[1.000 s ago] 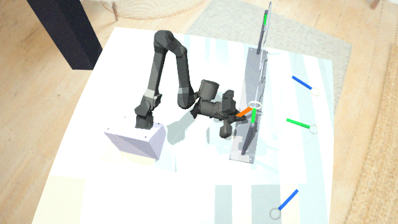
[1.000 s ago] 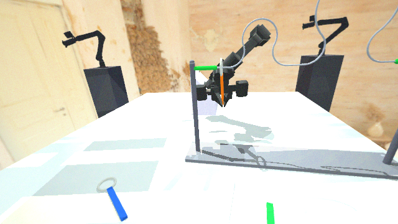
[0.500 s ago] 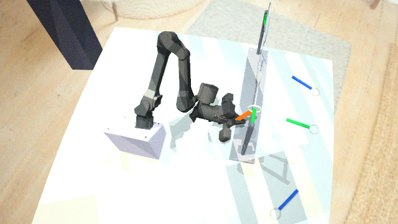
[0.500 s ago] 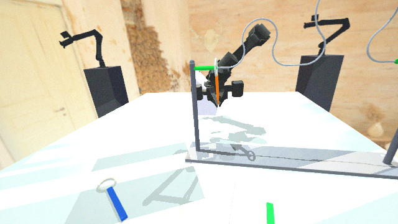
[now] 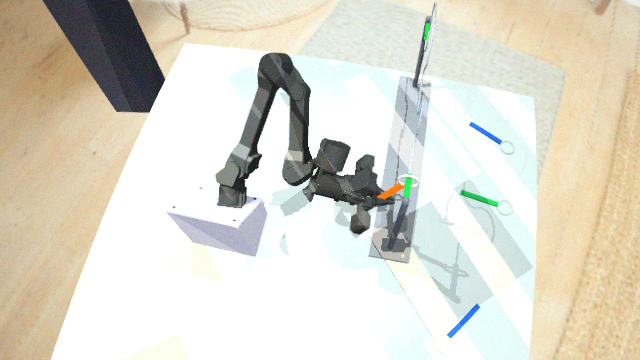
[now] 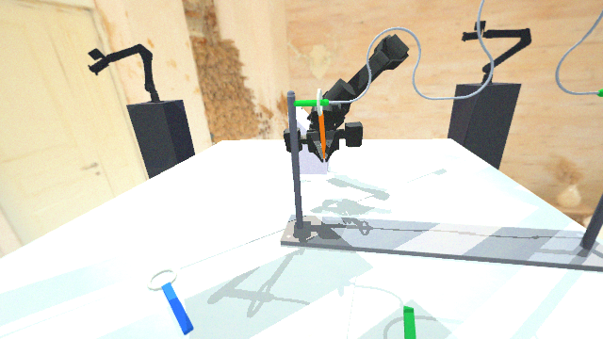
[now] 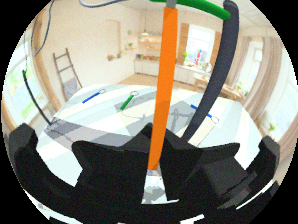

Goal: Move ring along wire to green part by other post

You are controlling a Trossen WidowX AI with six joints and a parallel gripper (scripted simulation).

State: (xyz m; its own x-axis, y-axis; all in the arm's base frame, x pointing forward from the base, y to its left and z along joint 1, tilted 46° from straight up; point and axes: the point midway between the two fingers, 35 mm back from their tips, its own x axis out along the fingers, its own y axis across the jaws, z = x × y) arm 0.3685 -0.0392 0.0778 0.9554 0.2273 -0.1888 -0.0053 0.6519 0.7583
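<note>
Right now the orange-handled ring is 90 mm above my gripper tip.
</note>
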